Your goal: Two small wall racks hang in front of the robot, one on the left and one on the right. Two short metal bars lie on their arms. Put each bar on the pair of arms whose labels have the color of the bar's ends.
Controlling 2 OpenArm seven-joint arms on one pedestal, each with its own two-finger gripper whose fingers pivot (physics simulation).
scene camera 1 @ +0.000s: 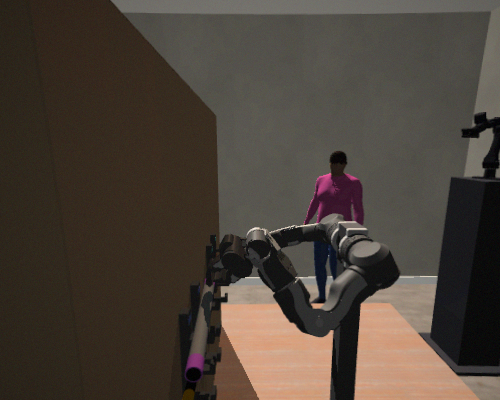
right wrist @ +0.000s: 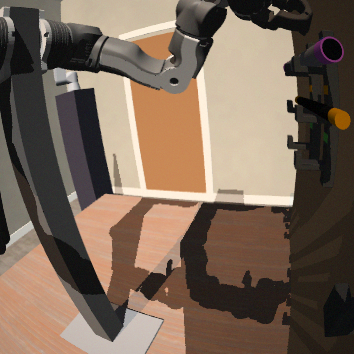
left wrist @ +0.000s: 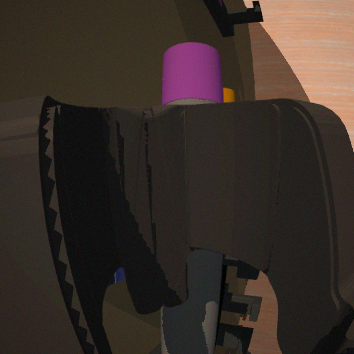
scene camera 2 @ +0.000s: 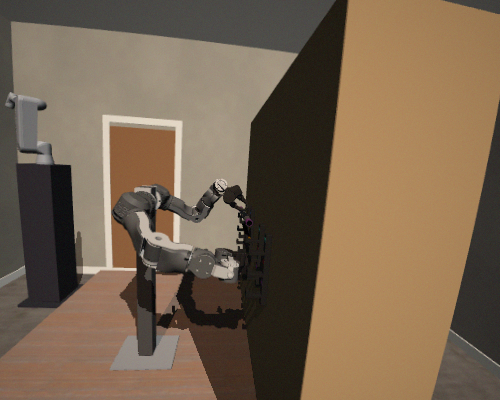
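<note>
A grey bar with magenta ends [scene camera 1: 200, 335] [scene camera 2: 249, 221] [left wrist: 192, 75] [right wrist: 320, 52] is at the top of the left rack [right wrist: 327, 172], beside a blue label [left wrist: 119, 275]. A thinner black bar with orange ends [scene camera 1: 188, 394] [left wrist: 229, 95] [right wrist: 340, 119] lies lower on the same rack. Orange and green labels show there in the right wrist view. My left gripper [left wrist: 185, 200] is shut, its fingers in front of the magenta-ended bar with nothing between them; they hide its middle. My right gripper [scene camera 2: 239, 265] is open at the right rack [scene camera 2: 267, 287], well away from both bars; its fingertips are unclear.
The tall brown wall [scene camera 1: 125, 200] [scene camera 2: 295, 200] carries both racks. Black rack arms [left wrist: 245, 305] stick out below the magenta-ended bar. The robot's pedestal [scene camera 1: 345, 350] [scene camera 2: 146, 310] stands on the wooden floor. A person [scene camera 1: 332, 200] stands behind.
</note>
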